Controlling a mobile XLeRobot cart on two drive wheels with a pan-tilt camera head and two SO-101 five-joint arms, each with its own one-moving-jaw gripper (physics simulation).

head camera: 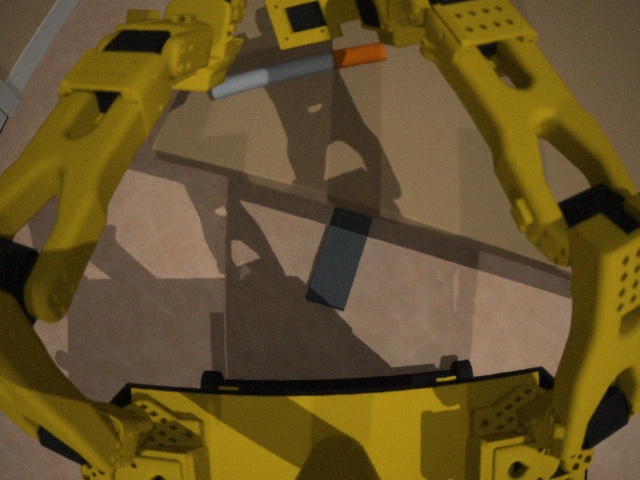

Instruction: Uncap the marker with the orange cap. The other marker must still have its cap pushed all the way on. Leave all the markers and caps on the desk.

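Frame: origin at the left arm's base, x ahead, y left, z up, level; millimetres.
Seen in the pictures: left hand, its tool point: (pixel 238 37); left arm's base, origin of its link: (pixel 134 464); right arm's base, origin of its link: (pixel 540 448).
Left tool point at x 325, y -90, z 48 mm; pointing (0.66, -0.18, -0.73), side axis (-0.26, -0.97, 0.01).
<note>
Offsets run from my left tool point to a thing's top centre. Level surfaces: height alone.
One marker {dx +27, dy -40, dz -84 mm} (pixel 300 68) with a grey body lies on the tan desk {dz -103 mm} (pixel 423 155) near the top of the head view. Its orange cap {dx +40, dy -98, dz -83 mm} (pixel 360 55) sits at its right end, against the body with no visible gap. The marker's pale left end lies close beside the lower edge of my left gripper. My right gripper is above and beside the orange cap. Both grippers are open and empty, and their jaws reach past the top edge of the picture, so the fingertips are hidden. The other marker does not show in this view.
The desk's near edge slants down from left to right across the middle. A dark blue-grey slab (pixel 338 263) shows just below that edge, over the pinkish floor {dz -822 mm} (pixel 413 310). My yellow cart base (pixel 248 418) fills the bottom. Both arms reach up along the sides.
</note>
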